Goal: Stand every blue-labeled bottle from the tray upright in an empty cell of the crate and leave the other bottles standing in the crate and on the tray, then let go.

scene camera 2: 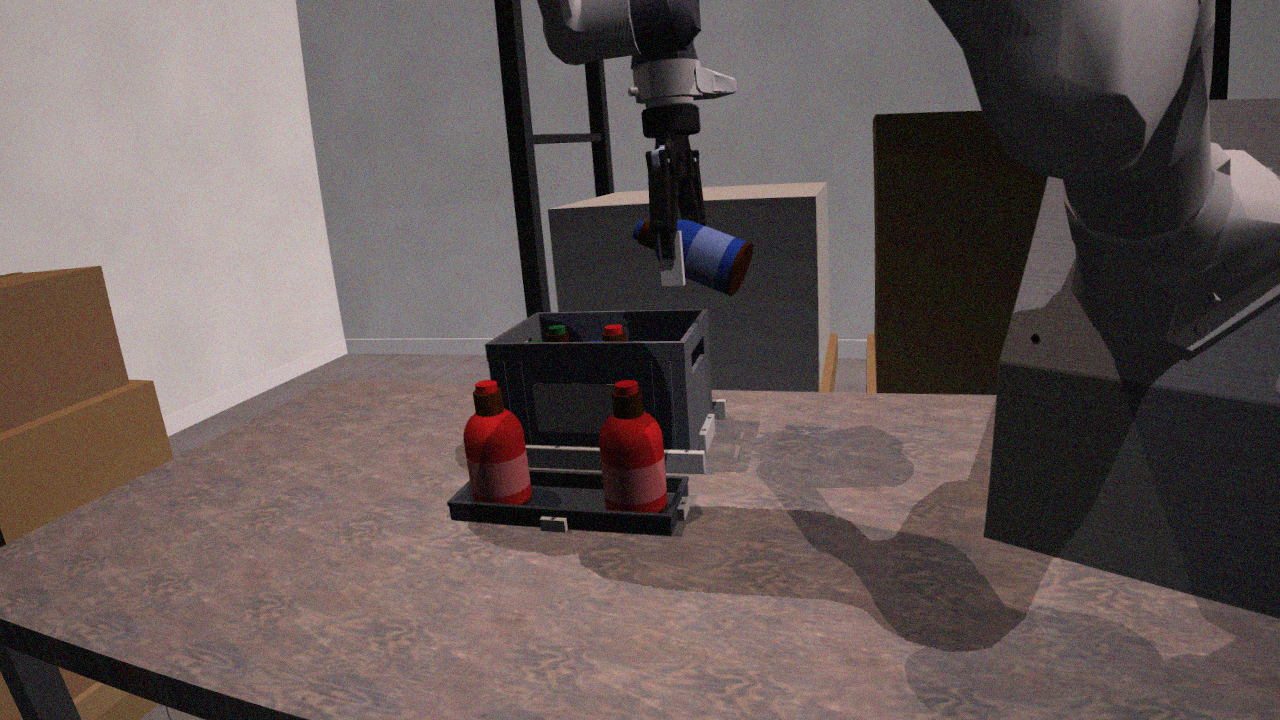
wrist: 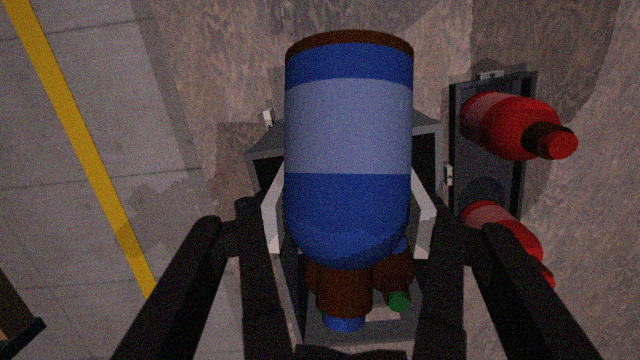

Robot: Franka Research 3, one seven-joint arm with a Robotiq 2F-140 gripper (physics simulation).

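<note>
My gripper [scene camera 2: 674, 257] [wrist: 344, 177] is shut on a blue-labeled bottle [scene camera 2: 711, 255] [wrist: 348, 125]. It holds the bottle above the crate [scene camera 2: 581, 402] [wrist: 325, 331], strongly tilted, cap to the left and base lower to the right in the scene view. A green-capped bottle [scene camera 2: 556, 332] [wrist: 398, 301] and a red-capped bottle [scene camera 2: 613, 332] stand in the crate; its cells are largely hidden. On the black tray [scene camera 2: 608, 518] [wrist: 491, 175] stand two red bottles, one at the left [scene camera 2: 497, 456] [wrist: 500, 222] and one at the right [scene camera 2: 633, 456] [wrist: 520, 127].
The tray lies in front of the crate on the table [scene camera 2: 358, 573]. Pale brackets [scene camera 2: 684, 462] [wrist: 449, 175] sit beside the crate and tray. A large grey box [scene camera 2: 760, 295] stands behind the table, and cardboard boxes [scene camera 2: 71, 447] stand at the left.
</note>
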